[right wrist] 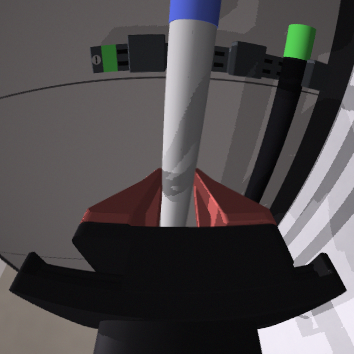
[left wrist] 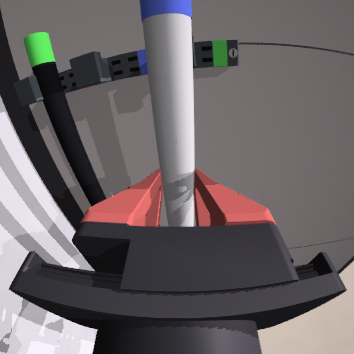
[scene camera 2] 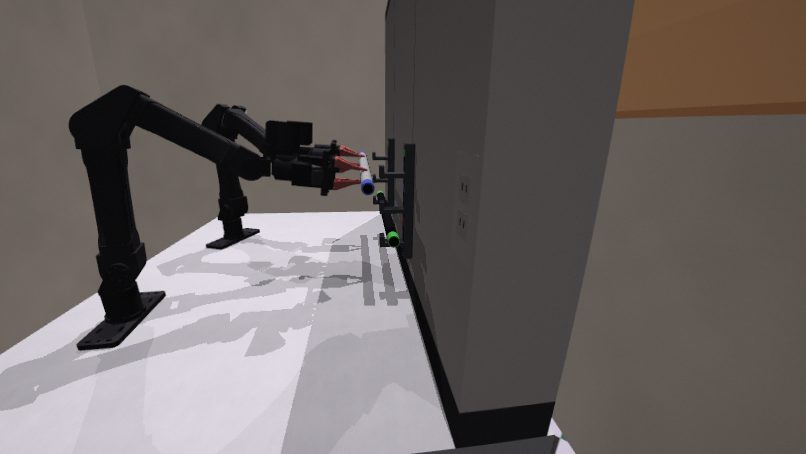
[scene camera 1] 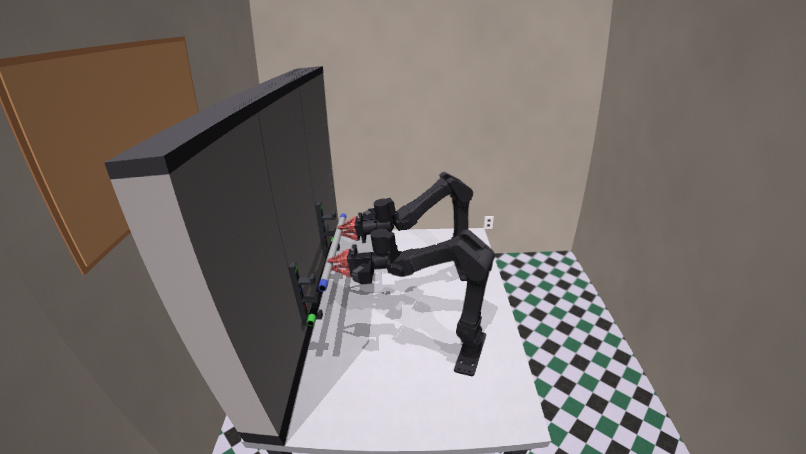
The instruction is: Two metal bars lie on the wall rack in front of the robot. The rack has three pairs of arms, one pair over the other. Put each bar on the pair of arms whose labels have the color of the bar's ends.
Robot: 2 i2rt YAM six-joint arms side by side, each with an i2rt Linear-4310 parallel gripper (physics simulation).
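Seen in the pictures: left gripper, fingertip midpoint: (left wrist: 177,175) (scene camera 1: 327,264); right gripper, fingertip midpoint: (right wrist: 177,174) (scene camera 1: 338,230); left arm's base at its link origin: (scene camera 2: 234,239) (scene camera 1: 470,352); right arm's base at its link origin: (scene camera 2: 127,318).
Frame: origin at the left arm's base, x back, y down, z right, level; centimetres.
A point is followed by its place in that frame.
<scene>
A grey bar with blue ends (scene camera 1: 334,248) {x -51.2, y -29.5, z 4.1 cm} (scene camera 2: 366,173) {x -59.0, y -28.6, z 21.3 cm} (left wrist: 172,90) {x -45.0, y -29.5, z -9.5 cm} (right wrist: 187,90) {x -58.9, y -27.3, z 24.4 cm} is held roughly level, out in front of the rack arms and apart from them, between top and middle arm height. My left gripper (scene camera 1: 329,260) {x -49.0, y -28.9, z -4.1 cm} (left wrist: 177,175) {x -49.0, y -28.9, z -4.1 cm} and my right gripper (scene camera 1: 340,226) {x -57.8, y -27.5, z 17.9 cm} (scene camera 2: 363,174) {x -57.8, y -27.5, z 17.9 cm} (right wrist: 177,174) {x -57.8, y -27.5, z 17.9 cm} are both shut on it. A black bar with green ends (scene camera 1: 311,319) {x -48.8, y -16.8, z -18.6 cm} (scene camera 2: 393,239) {x -67.1, y -16.2, z 27.9 cm} (left wrist: 65,125) {x -51.8, y -16.6, z -9.7 cm} (right wrist: 277,130) {x -62.5, y -16.3, z 18.5 cm} lies on the lowest arms, by the red labels. The rack (scene camera 2: 410,197) {x -69.6, y -24.3, z 23.7 cm} has green labels (left wrist: 220,53) (right wrist: 109,58) at the top and blue ones (left wrist: 142,61) {x -53.1, y -25.7, z -15.2 cm} in the middle.
The rack strips are fixed to a tall dark wall panel (scene camera 1: 236,253) {x -45.1, y -58.2, z -41.7 cm} (scene camera 2: 445,225) {x -79.5, y -25.9, z 47.2 cm}, close behind the bars. Below the arms is a white table (scene camera 1: 411,389) {x -13.9, y 0.0, z -21.1 cm} (scene camera 2: 225,394) {x -49.4, y 0.0, z 58.2 cm}. The two forearms run side by side to the rack.
</scene>
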